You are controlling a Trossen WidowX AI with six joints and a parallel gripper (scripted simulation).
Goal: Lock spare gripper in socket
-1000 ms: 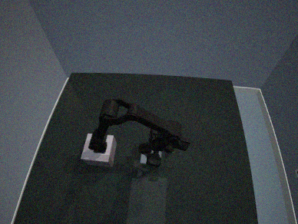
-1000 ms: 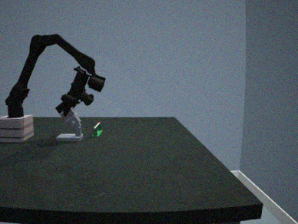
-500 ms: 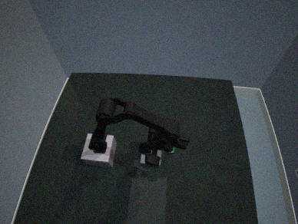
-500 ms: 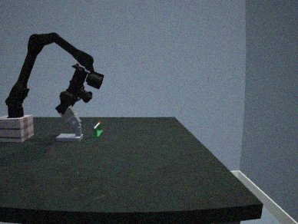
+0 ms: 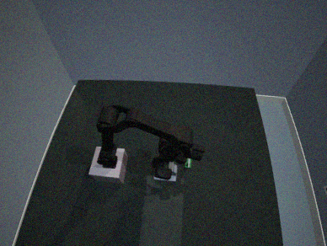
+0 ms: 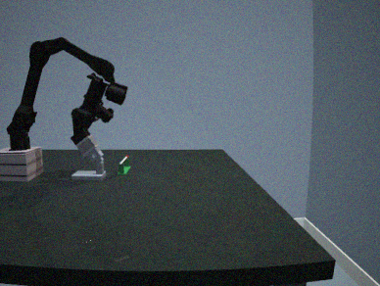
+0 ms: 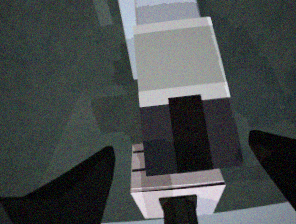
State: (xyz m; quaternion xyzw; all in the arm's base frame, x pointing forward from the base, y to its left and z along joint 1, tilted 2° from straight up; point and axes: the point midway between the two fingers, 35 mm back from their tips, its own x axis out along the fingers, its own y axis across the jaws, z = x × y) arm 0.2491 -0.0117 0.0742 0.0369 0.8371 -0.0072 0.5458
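Right now my gripper tip is 30 mm short of the spare gripper and 30 mm above it. Round my gripper tip: grey mount socket 100 mm below, 50 mm ahead; green rest 150 mm ahead, 130 mm below, 100 mm to the left.
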